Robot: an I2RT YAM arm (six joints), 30 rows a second.
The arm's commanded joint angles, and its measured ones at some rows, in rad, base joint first. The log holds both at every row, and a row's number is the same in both.
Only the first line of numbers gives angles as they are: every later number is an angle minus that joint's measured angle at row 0.
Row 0, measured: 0.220, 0.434, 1.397, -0.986, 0.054, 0.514
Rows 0 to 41, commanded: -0.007, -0.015, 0.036, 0.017, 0.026, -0.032; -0.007, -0.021, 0.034, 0.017, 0.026, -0.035; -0.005, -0.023, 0.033, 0.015, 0.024, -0.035; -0.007, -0.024, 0.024, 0.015, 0.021, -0.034; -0.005, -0.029, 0.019, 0.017, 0.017, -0.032; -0.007, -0.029, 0.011, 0.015, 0.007, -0.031; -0.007, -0.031, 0.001, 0.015, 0.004, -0.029; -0.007, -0.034, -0.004, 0.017, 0.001, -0.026; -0.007, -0.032, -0.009, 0.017, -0.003, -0.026; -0.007, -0.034, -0.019, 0.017, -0.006, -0.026; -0.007, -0.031, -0.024, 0.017, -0.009, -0.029; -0.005, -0.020, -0.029, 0.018, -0.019, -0.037; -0.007, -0.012, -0.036, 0.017, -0.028, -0.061; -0.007, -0.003, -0.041, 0.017, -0.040, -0.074; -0.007, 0.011, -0.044, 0.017, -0.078, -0.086; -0.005, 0.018, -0.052, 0.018, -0.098, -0.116; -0.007, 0.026, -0.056, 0.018, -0.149, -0.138; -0.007, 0.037, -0.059, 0.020, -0.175, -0.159; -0.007, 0.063, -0.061, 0.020, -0.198, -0.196; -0.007, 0.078, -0.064, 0.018, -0.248, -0.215; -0.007, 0.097, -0.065, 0.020, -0.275, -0.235; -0.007, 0.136, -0.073, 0.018, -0.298, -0.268; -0.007, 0.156, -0.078, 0.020, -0.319, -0.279; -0.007, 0.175, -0.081, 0.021, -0.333, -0.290; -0.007, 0.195, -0.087, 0.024, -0.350, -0.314; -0.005, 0.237, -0.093, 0.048, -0.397, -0.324; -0.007, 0.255, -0.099, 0.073, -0.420, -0.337; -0.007, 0.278, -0.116, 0.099, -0.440, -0.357; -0.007, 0.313, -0.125, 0.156, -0.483, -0.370; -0.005, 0.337, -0.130, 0.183, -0.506, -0.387; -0.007, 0.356, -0.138, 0.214, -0.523, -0.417; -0.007, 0.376, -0.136, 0.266, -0.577, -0.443; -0.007, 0.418, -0.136, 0.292, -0.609, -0.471; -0.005, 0.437, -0.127, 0.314, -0.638, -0.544; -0.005, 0.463, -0.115, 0.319, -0.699, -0.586; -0.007, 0.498, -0.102, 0.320, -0.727, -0.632; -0.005, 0.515, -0.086, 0.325, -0.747, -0.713; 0.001, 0.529, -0.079, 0.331, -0.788, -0.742; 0.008, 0.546, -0.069, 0.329, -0.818, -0.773; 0.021, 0.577, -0.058, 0.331, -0.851, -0.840; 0.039, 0.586, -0.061, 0.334, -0.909, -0.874; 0.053, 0.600, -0.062, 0.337, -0.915, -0.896
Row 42, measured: 0.012, 0.567, -0.125, 0.252, -0.724, -0.674
